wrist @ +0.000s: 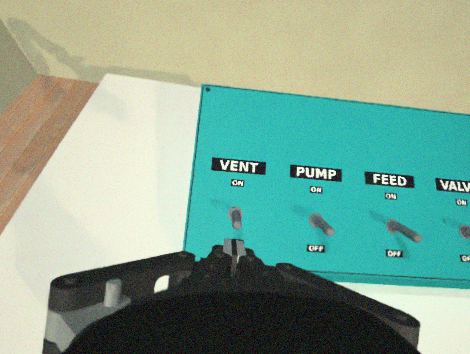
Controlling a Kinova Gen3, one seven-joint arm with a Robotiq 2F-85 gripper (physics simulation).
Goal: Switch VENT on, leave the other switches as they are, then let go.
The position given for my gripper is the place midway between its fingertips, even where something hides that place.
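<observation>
A teal switch panel (281,159) is here where I can see it, and so is my gripper (231,253).
</observation>
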